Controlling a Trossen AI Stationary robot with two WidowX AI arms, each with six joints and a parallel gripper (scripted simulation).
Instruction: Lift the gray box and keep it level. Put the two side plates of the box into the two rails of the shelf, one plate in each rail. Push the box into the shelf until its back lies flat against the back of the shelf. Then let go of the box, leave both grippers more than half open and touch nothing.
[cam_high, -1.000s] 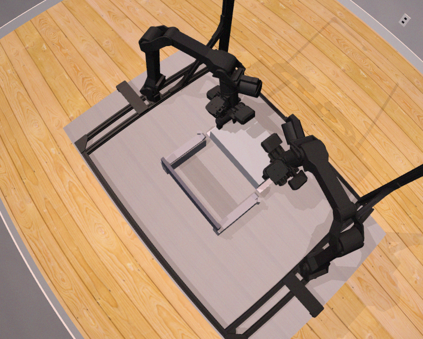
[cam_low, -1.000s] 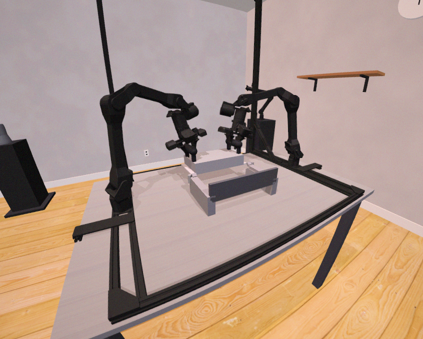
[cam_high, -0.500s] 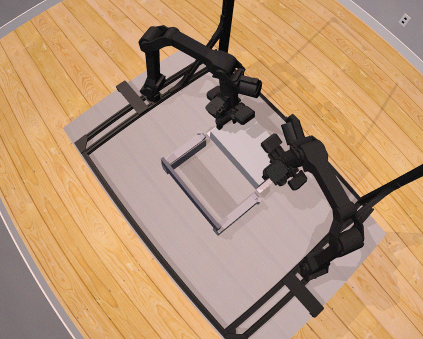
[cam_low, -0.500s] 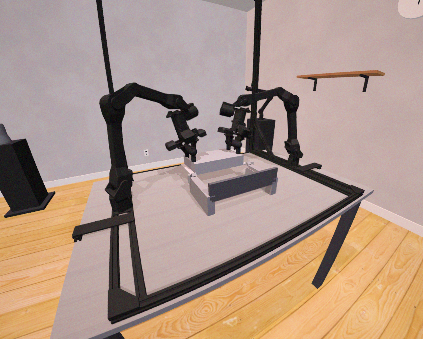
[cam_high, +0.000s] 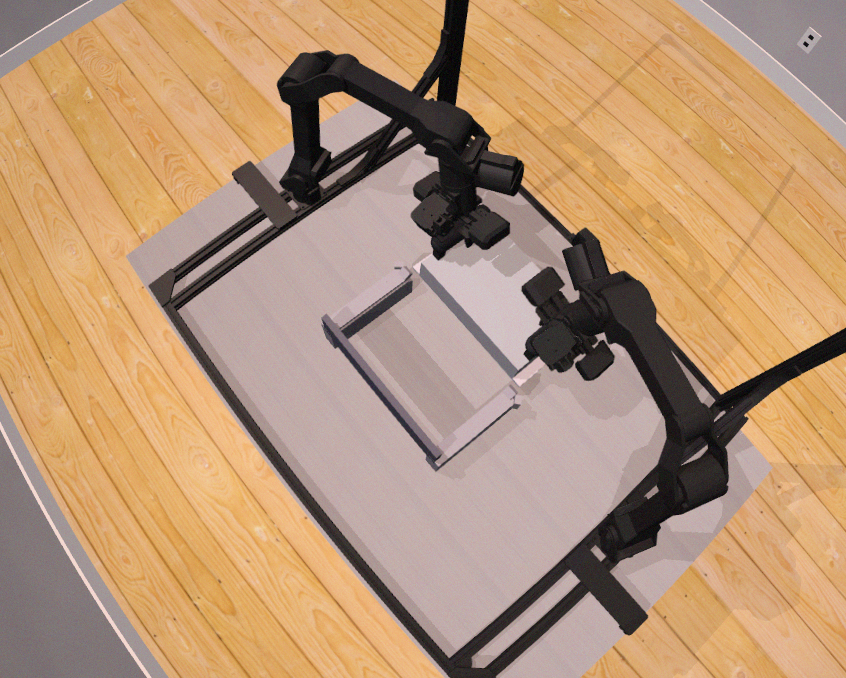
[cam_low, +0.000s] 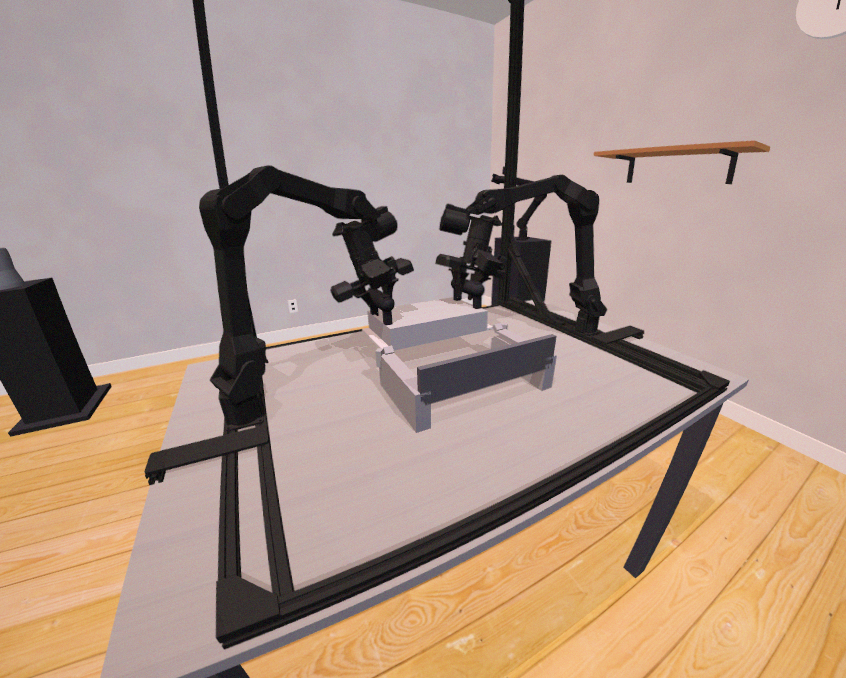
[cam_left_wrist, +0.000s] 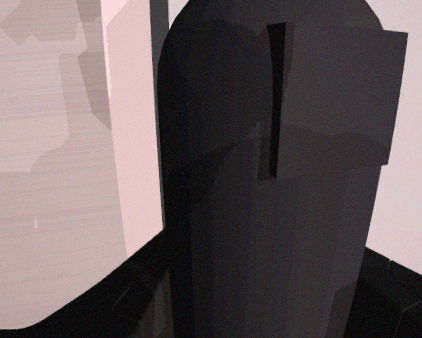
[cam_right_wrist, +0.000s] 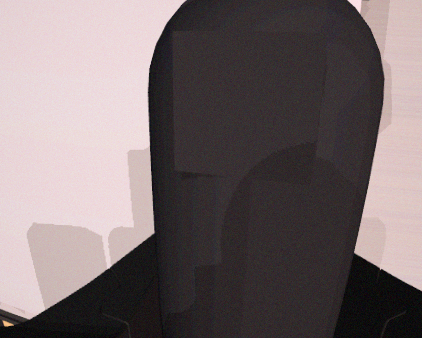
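Right now my left hand is 12 cm to the left of the gray box and 5 cm above it. The rest, counted from my left hand: dark back wall of shelf (28 cm ahead, 12 cm to the right, 8 cm below).
Now: the gray box 120 mm to the left of my right hand and 50 mm below it. Round my right hand: dark back wall of shelf 280 mm ahead, 120 mm to the left, 80 mm below.
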